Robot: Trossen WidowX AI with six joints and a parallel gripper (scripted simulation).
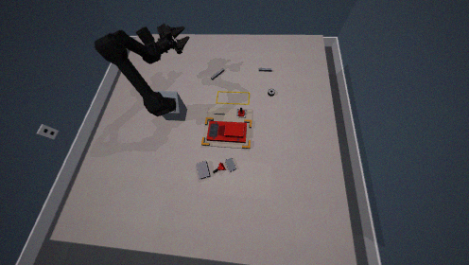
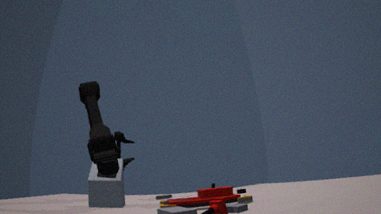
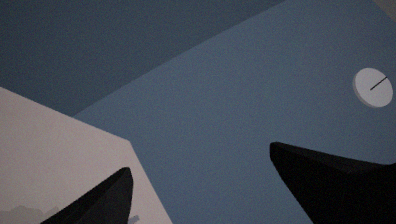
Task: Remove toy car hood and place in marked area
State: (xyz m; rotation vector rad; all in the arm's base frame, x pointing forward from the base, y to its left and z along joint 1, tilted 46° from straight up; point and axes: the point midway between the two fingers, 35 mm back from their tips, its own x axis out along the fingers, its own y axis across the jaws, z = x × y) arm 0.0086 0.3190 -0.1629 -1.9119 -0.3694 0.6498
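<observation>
The red hood lies 430 mm to the right of my gripper tip, 290 mm ahead of it and 200 mm below it. From my gripper tip the other things lie so: black wheel 470 mm ahead, 230 mm below, 160 mm to the right.
</observation>
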